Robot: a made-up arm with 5 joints.
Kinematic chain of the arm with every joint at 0, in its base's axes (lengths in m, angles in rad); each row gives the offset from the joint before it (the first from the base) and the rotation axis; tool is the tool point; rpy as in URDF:
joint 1: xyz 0 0 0.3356 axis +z
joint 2: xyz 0 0 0 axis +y
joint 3: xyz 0.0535 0 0.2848 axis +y
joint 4: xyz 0.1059 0 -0.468 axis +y
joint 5: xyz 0.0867 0 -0.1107 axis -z
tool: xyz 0 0 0 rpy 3.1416 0 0
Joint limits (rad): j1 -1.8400..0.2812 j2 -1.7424..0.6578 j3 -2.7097..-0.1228 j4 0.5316..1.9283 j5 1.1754..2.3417
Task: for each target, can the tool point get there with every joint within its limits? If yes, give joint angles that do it. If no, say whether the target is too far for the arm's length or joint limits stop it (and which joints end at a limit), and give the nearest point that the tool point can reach.
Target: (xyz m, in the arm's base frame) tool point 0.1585 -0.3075 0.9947
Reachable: yes | joints -1.0949 -0.3033 -2.0789 1.7715 1.9036
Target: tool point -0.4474 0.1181 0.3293
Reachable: no: joint limits stop it (at a limit: joint 2, joint 3, joint 4) | nearest point -0.7501 0.1980 0.4983 | short by 0.356 m
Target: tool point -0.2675 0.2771 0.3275
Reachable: no: joint limits stop it (at a limit: joint 2, joint 3, joint 4) | nearest point -0.0472 0.0489 0.1035 | short by 0.388 m
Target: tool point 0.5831 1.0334 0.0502
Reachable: no: too far | nearest point 0.2417 0.8760 0.3757 | short by 0.497 m
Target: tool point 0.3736 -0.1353 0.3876
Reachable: yes | joints -0.3475 -0.8372 -0.3446 1.0558 1.6682
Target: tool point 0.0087 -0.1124 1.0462
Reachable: yes | joints -1.4933 -1.0308 -1.3985 0.7827 1.9995
